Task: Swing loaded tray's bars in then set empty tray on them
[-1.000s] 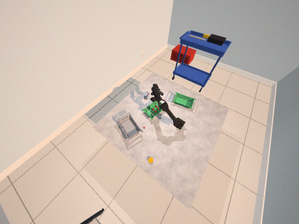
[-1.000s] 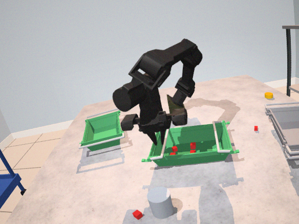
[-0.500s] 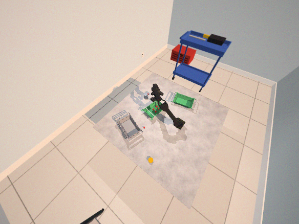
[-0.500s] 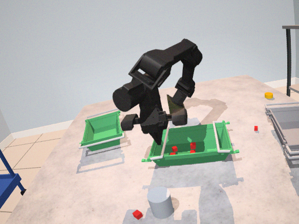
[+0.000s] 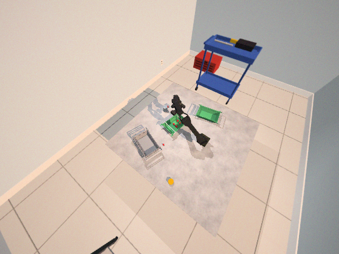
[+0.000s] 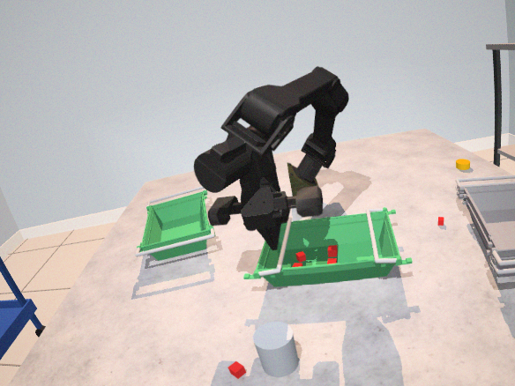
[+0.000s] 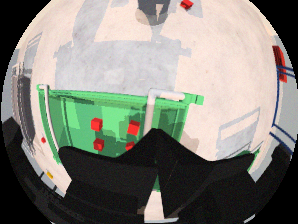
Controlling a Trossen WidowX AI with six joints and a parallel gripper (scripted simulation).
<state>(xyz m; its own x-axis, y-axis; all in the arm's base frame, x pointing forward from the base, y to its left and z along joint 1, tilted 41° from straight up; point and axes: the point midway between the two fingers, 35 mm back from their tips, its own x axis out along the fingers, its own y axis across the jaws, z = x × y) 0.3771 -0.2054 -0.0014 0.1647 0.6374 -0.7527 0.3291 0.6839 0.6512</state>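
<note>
Right now the green tray is 32 cm behind my gripper tip, 21 cm to the right of it and 4 cm below it. Round my gripper tip: disc 27 cm behind, 68 cm to the left, 8 cm below.
</note>
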